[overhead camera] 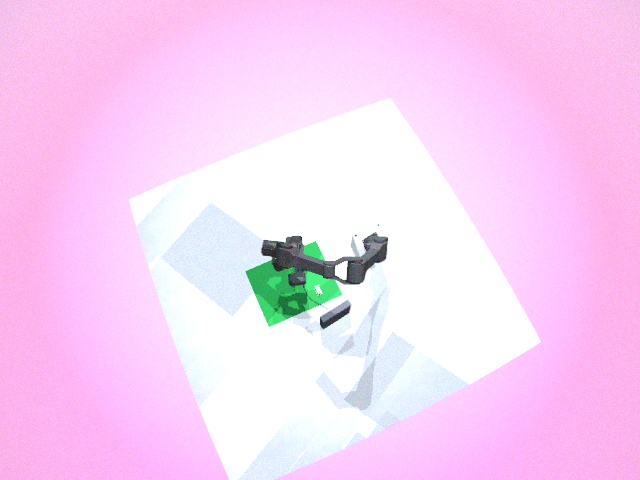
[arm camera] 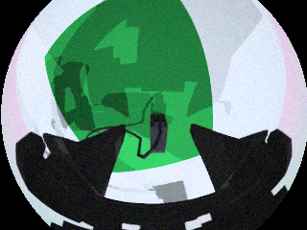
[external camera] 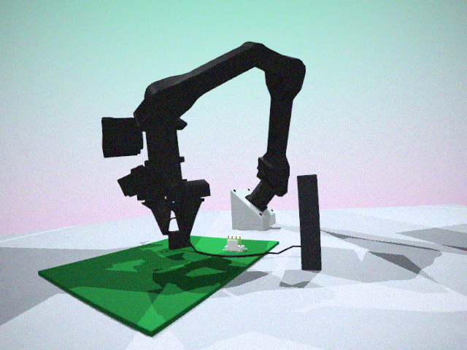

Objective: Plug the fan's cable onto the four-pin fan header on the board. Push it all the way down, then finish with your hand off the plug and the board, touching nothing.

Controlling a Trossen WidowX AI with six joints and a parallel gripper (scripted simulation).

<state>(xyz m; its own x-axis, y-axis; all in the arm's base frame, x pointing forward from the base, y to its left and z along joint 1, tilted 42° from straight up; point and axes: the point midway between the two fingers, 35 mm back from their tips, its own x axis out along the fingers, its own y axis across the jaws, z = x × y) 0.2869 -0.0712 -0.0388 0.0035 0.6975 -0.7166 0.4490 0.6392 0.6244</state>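
Right now the black fan plug is 10 mm to the left of my gripper tip and 10 mm behind it. Round my gripper tip: green board (50 mm ahead, 40 mm below, 30 mm to the left); then fan (230 mm to the left, 40 mm above, 10 mm behind).
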